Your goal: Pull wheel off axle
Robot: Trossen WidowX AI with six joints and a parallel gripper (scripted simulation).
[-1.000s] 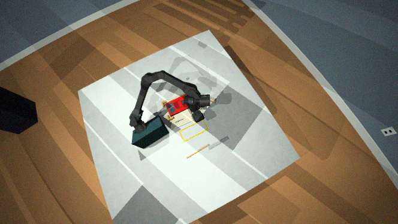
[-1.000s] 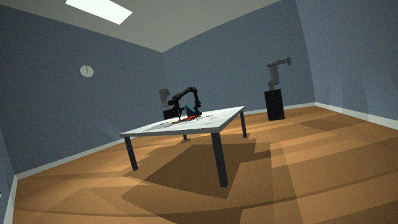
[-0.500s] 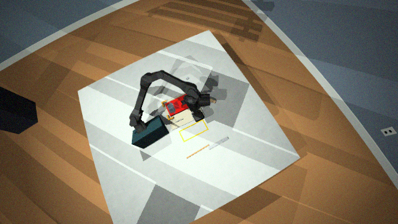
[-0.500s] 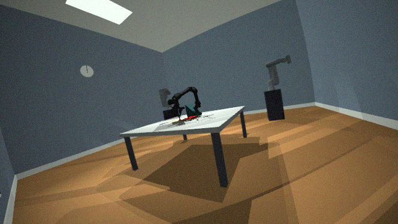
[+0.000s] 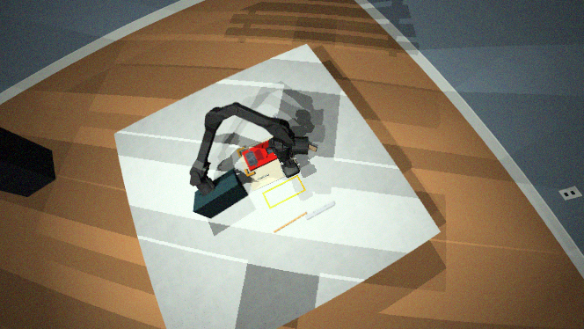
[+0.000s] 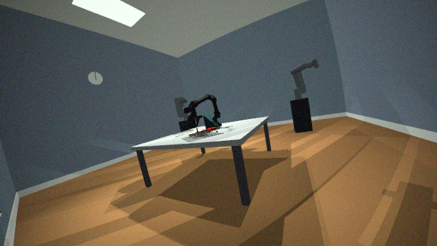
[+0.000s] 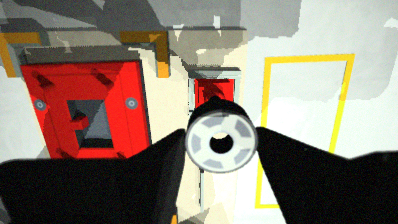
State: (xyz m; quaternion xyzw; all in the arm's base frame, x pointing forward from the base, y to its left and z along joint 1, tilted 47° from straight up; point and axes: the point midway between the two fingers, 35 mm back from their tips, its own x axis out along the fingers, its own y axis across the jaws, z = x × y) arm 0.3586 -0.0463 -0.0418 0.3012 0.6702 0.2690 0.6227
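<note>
Now: the thin wooden stick 230 mm to the right of my gripper tip, 110 mm behind it and 90 mm below it. From my gripper tip the other things lie so: wooden block 150 mm ahead, 80 mm below, 40 mm to the left; wheel right at my gripper tip; grey bar 250 mm to the right, 90 mm below, 30 mm ahead.
</note>
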